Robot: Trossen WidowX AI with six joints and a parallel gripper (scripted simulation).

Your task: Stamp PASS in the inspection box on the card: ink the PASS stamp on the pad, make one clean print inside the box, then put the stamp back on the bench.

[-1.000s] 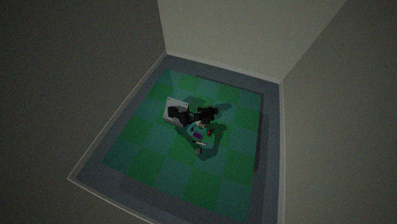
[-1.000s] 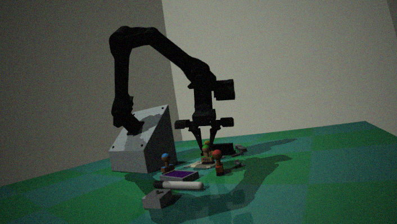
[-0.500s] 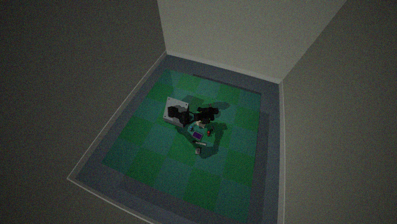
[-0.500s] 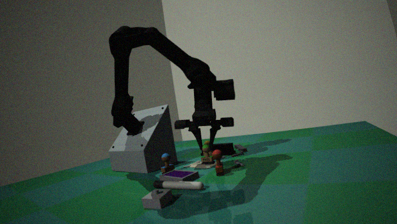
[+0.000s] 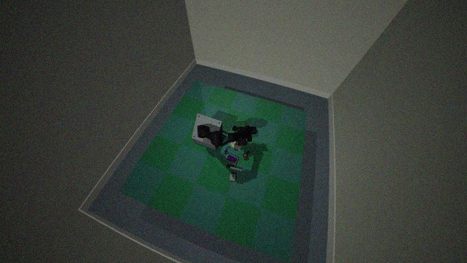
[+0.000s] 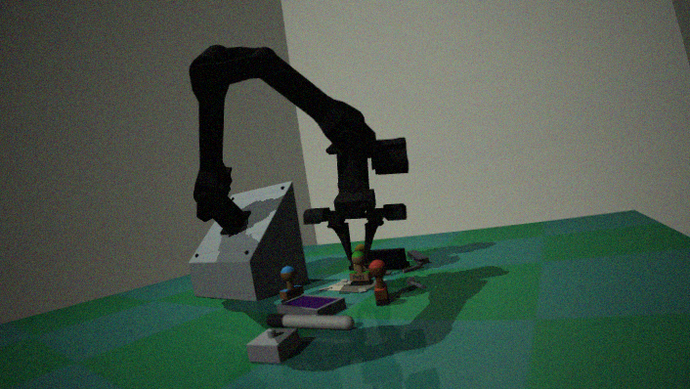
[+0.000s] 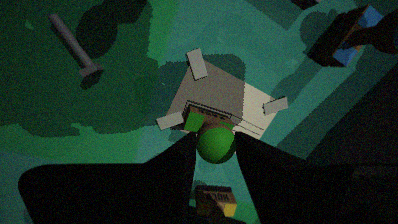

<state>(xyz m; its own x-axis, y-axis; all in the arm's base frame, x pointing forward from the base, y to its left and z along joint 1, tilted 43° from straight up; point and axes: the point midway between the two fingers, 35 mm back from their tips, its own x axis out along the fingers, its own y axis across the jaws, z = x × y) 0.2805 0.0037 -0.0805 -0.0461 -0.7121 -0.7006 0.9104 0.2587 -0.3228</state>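
The green-knobbed stamp lies 30 mm below my gripper tip. Round my gripper tip: pale card (50 mm below, 20 mm behind, 10 mm to the right); then red-knobbed stamp (100 mm ahead, 90 mm to the right, 30 mm below); then yellow-knobbed stamp (80 mm to the left, 50 mm behind, 30 mm below).
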